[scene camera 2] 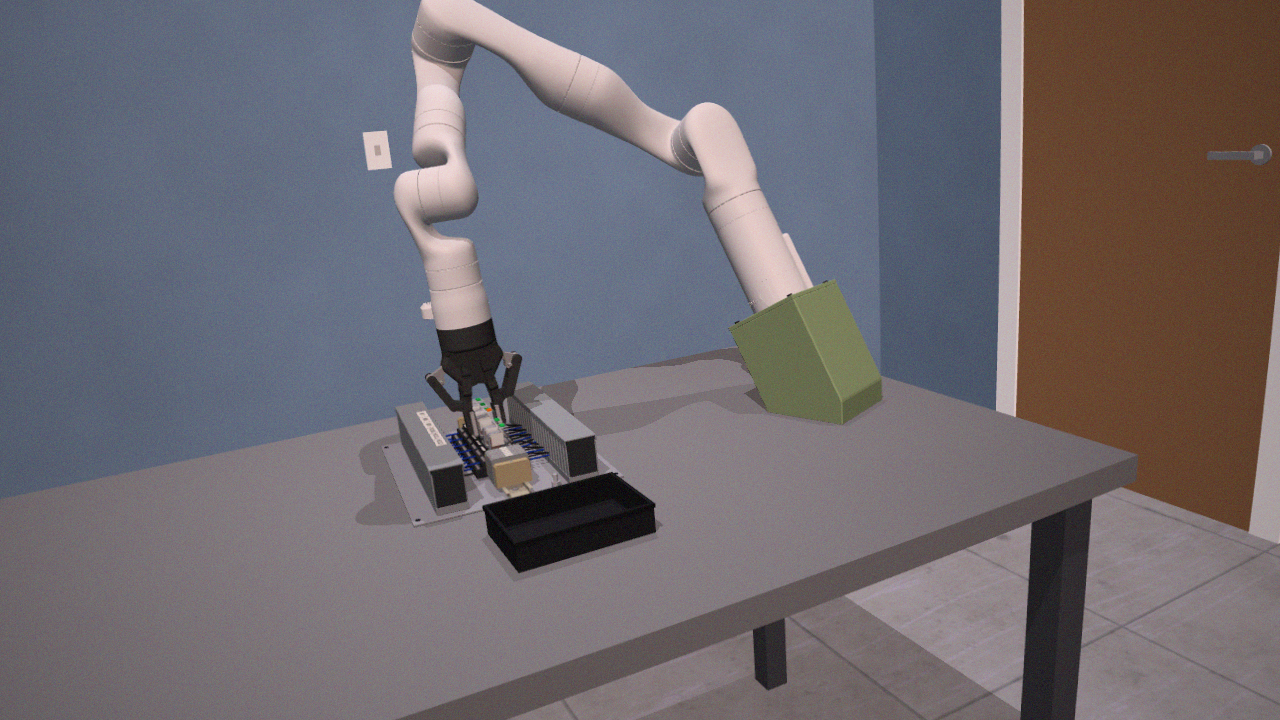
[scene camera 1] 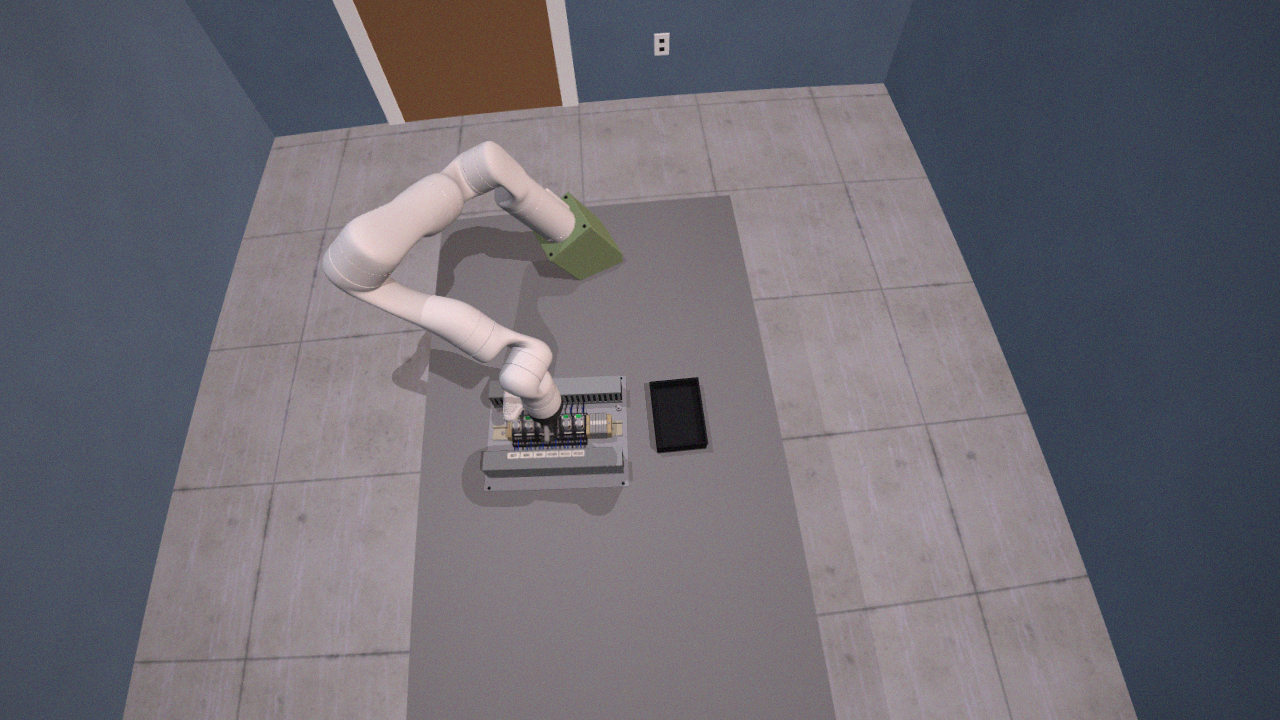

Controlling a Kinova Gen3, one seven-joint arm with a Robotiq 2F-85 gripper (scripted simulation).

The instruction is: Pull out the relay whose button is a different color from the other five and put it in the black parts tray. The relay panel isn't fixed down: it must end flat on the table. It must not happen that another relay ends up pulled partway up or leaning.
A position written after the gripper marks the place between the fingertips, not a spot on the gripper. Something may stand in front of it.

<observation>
In view: the gripper [scene camera 2: 488, 432], a black parts tray [scene camera 2: 614, 512] and a relay panel [scene camera 2: 438, 494].
The black parts tray shows as well in scene camera 1 [scene camera 1: 679, 424].
</observation>
